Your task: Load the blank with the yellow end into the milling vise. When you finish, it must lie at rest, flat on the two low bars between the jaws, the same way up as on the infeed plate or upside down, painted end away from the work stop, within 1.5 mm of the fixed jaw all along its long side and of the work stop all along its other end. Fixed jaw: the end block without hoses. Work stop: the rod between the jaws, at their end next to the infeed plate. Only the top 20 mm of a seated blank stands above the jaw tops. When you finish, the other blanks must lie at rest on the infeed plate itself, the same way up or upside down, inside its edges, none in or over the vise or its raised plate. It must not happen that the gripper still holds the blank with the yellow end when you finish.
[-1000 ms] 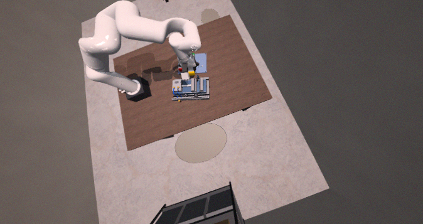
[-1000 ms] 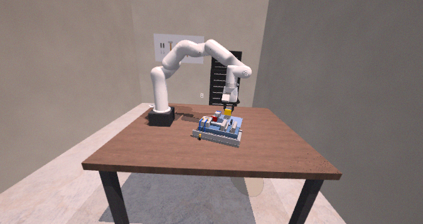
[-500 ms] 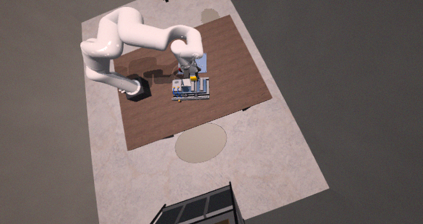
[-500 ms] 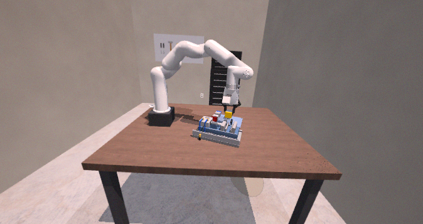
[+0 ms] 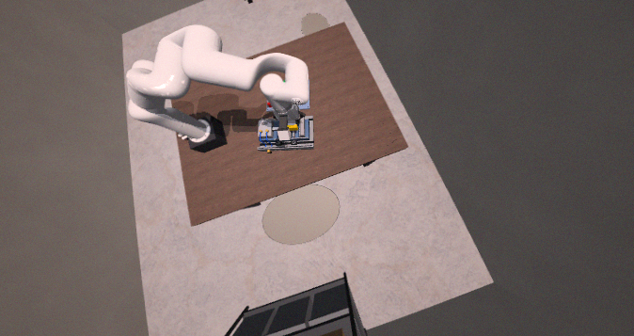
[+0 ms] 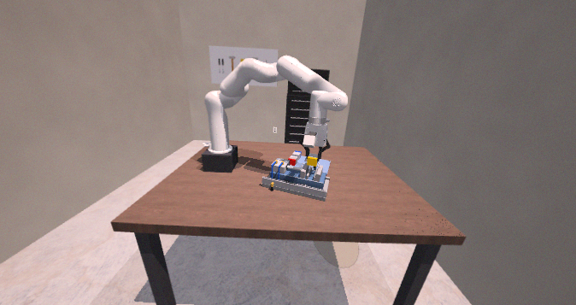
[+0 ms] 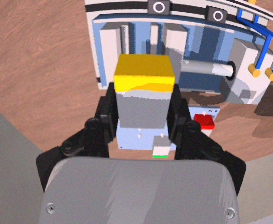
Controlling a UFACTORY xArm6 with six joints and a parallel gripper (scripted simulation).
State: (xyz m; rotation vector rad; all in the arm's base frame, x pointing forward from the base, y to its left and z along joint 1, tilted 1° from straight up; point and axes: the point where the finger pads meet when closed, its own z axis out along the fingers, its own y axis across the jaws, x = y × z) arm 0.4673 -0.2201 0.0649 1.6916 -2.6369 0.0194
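Right now the dark rod is 80 mm below my hand, 40 mm to the left of it and 30 mm ahead of it. From my hand the other things lie so: yellow-ended blank (20 mm below); vise (120 mm below, 60 mm behind, 30 mm to the left); red-ended blank (240 mm to the left, 140 mm below, 50 mm behind).
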